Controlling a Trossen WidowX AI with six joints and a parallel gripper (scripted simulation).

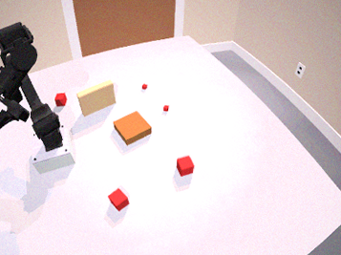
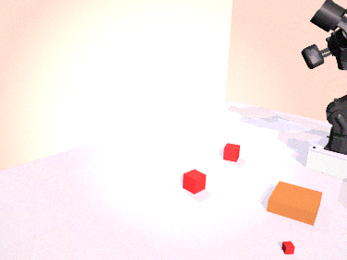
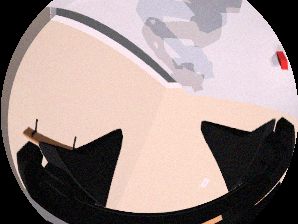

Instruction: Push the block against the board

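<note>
Now: the board 340 mm ahead of my gripper tip, 270 mm to the left of it and 260 mm below it. From my gripper tip the other things lie so: orange square block 420 mm ahead, 290 mm below, 90 mm to the left.
</note>
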